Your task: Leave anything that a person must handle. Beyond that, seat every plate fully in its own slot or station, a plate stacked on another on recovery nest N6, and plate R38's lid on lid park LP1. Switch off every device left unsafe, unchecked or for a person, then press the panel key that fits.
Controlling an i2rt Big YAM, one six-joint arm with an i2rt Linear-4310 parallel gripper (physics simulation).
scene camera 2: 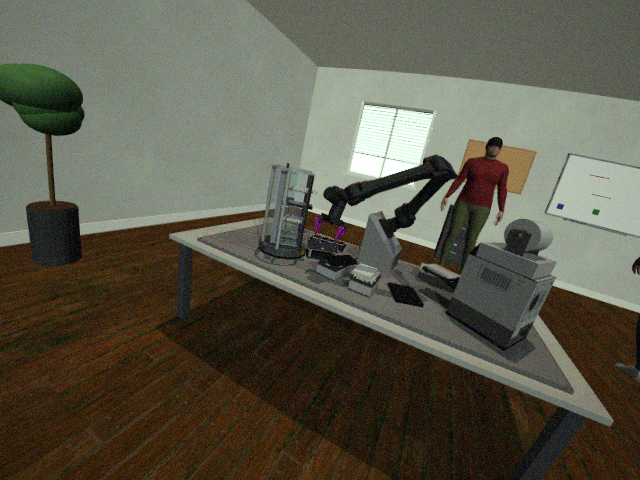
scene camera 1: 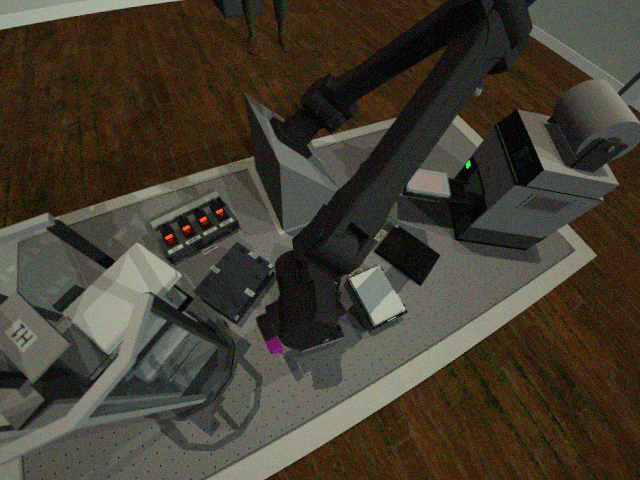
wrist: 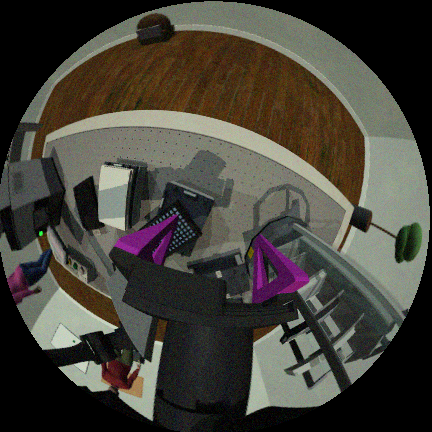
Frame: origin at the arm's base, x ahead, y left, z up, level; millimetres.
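Seen in the pictures: gripper, fingertip midpoint: [scene camera 2: 324, 238] [wrist: 218, 228]; arm's base, origin of the base link: [scene camera 2: 385, 228] [scene camera 1: 289, 140] [wrist: 130, 335].
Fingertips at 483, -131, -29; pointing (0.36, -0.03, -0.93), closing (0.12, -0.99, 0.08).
Note:
Offsets run from my fingertips to a thing's top centre, as dx, dy, dz. "pt": to the spot under its first point.
My gripper [scene camera 1: 308, 330] [scene camera 2: 328, 236] [wrist: 218, 228] is open and empty, above a dark plate with rows of wells {pt -67, +37, -96} [wrist: 182, 232]. That plate lies askew across a dark nest {pt +5, +31, -112} [wrist: 197, 197]; the arm hides it in scene camera 1. A white-topped plate {-45, +207, -83} [scene camera 1: 375, 297] [scene camera 2: 364, 273] [wrist: 114, 195] sits on a nest beside it. A pale pink plate {-288, +494, -36} [scene camera 1: 428, 183] [wrist: 56, 245] is at the front of the grey machine {-165, +726, +289} [scene camera 1: 532, 201] [scene camera 2: 501, 284] [wrist: 32, 187], which shows a green light. Four orange-lit switches stand in a dark switch block {-427, -178, -114} [scene camera 1: 193, 240]. A button panel {-449, +497, -83} [wrist: 77, 265] shows in the wrist view. Labels are unreadable.
A glass-walled tower with shelves {-79, -276, +281} [scene camera 1: 180, 356] [scene camera 2: 286, 217] [wrist: 345, 295] stands beside the gripper. A dark flat station with clips {-207, -104, -91} [scene camera 1: 235, 281] lies by the switch block. A black rectangular pad {pt -130, +381, -152} [scene camera 1: 408, 254] [scene camera 2: 405, 294] [wrist: 86, 202] lies near the machine. The wedge-shaped arm base [scene camera 1: 297, 186] [scene camera 2: 379, 248] rises behind.

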